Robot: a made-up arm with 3 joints.
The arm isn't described. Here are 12 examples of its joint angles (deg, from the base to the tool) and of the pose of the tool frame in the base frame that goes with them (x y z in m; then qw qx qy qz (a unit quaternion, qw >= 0)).
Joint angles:
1: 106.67 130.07 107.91
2: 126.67 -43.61 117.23
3: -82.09 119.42 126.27
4: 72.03 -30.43 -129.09
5: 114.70 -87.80 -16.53
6: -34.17 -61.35 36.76
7: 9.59 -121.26 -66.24
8: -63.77 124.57 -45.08
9: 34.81 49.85 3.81
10: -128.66 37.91 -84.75
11: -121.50 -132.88 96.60
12: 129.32 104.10 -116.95
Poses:
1: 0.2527 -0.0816 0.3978 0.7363 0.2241 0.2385 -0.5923
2: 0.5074 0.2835 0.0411 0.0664 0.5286 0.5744 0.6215
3: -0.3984 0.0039 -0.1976 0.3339 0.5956 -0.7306 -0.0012
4: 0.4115 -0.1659 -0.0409 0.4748 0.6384 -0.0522 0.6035
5: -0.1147 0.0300 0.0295 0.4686 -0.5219 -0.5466 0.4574
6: -0.2154 0.1520 0.2922 0.8274 -0.1170 0.0860 0.5425
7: 0.2308 0.1982 0.0501 0.4491 0.2060 0.4402 0.7497
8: -0.0602 0.2714 0.2886 0.5440 -0.2805 -0.0613 -0.7884
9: -0.1316 0.1713 0.1465 0.8691 0.0972 -0.2577 -0.4109
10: 0.0650 -0.1326 0.4322 0.5000 0.0598 0.5349 -0.6785
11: -0.0770 -0.1965 0.4621 0.7271 0.3862 -0.1024 0.5583
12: 0.5006 0.2261 0.0390 0.4699 -0.5970 0.5783 -0.2973
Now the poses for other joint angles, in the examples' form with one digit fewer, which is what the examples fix.
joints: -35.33 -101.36 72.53
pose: -0.396 -0.035 0.207 0.626 -0.168 -0.281 0.708
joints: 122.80 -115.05 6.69
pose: -0.056 0.010 -0.080 0.213 -0.754 -0.494 0.376
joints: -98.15 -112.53 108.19
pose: -0.282 -0.094 0.480 0.722 0.074 -0.195 0.659
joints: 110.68 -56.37 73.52
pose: 0.258 0.239 -0.248 0.169 -0.611 -0.742 -0.219
